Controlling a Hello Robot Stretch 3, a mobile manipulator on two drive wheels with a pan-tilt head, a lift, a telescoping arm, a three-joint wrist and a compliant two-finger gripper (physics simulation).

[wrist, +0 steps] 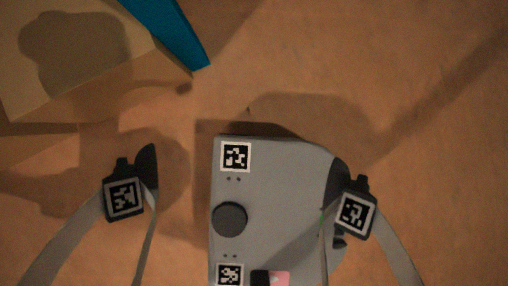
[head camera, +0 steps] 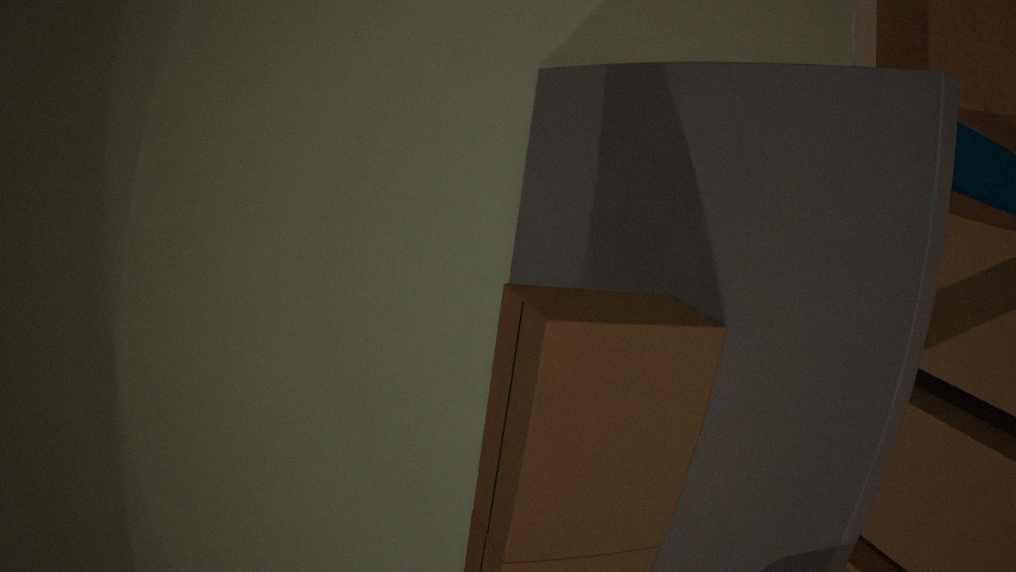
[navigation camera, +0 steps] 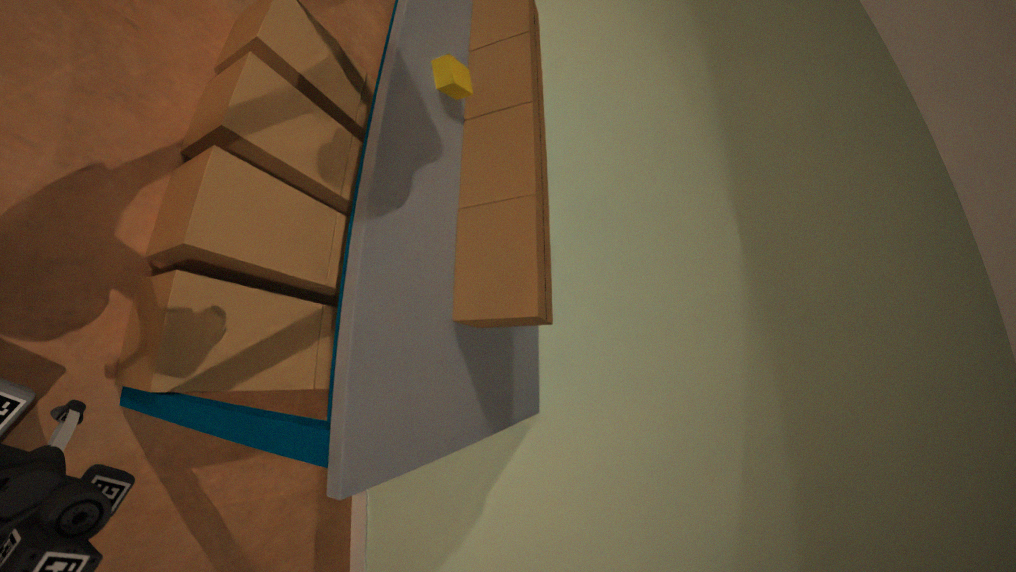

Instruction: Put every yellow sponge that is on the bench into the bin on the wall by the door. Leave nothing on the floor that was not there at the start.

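Seen in the pictures: gripper, between the fingertips: (wrist: pixel 243 171); robot's base, origin of its link: (wrist: pixel 235 196).
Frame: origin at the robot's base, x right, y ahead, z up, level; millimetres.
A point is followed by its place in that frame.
A yellow sponge (navigation camera: pixel 452 76) @[y 787, x 115, z 957 mm] is on the grey bench top, near the upper edge of the navigation view, close against the row of brown boxes. The bench (head camera: pixel 803 213) @[y 246, x 423, z 914 mm] (navigation camera: pixel 405 305) @[y 336, x 317, z 914 mm] has a grey top and a blue leg. My gripper (wrist: pixel 243 171) @[y -22, x 162, z 469 mm] is open, with its two fingers wide apart and no object between them; it hangs over my own base and the floor in the wrist view. Part of the gripper and wrist also shows at the lower left of the navigation view, off the end of the bench. The wall bin and the door do not show.
A row of brown boxes (head camera: pixel 615 440) @[y 495, x 405, z 1011 mm] (navigation camera: pixel 497 262) @[y 500, x 403, z 1013 mm] stands along the wall side of the bench top. Larger brown boxes (navigation camera: pixel 263 213) (wrist: pixel 30 75) stand under the bench. The blue bench leg (navigation camera: pixel 227 426) @[y 106, x 339, z 590 mm] (wrist: pixel 172 30) @[y 107, x 339, z 260 mm] is near my gripper. My grey base (wrist: pixel 280 200) @[y -99, x 45, z 160 mm] is below it.
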